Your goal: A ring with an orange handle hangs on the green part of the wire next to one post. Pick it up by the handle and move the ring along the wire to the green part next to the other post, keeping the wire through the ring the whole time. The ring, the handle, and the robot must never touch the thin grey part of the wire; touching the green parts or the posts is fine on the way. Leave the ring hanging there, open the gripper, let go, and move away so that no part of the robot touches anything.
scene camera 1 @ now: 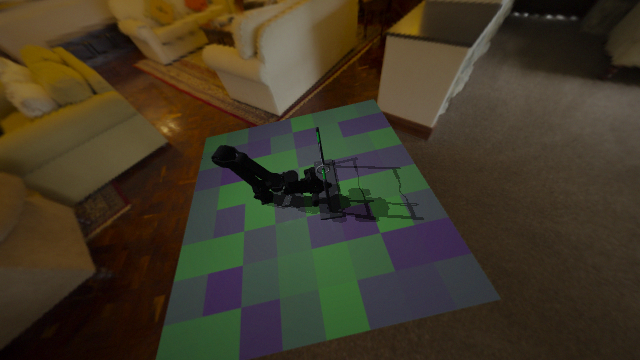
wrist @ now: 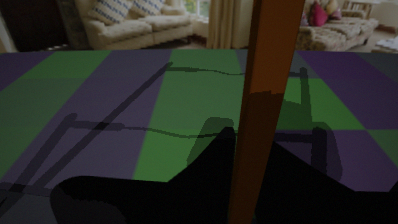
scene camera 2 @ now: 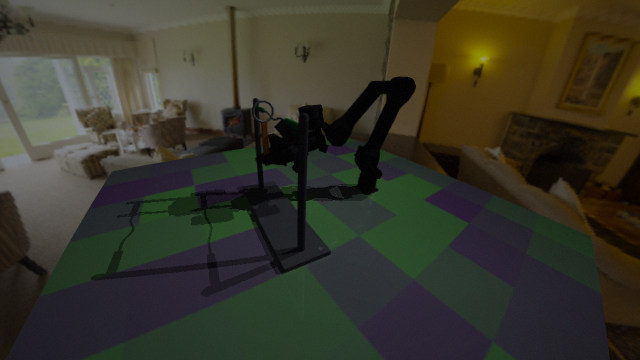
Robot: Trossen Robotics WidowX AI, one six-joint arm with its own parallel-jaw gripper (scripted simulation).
Path:
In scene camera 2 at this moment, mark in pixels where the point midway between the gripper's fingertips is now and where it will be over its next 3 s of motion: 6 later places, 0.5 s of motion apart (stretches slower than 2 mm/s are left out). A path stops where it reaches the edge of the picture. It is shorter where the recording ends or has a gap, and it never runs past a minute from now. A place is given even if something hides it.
My gripper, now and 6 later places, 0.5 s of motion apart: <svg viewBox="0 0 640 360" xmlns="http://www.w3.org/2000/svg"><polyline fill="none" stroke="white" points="256,161 260,162 260,162 260,162 262,166 267,173 272,178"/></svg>

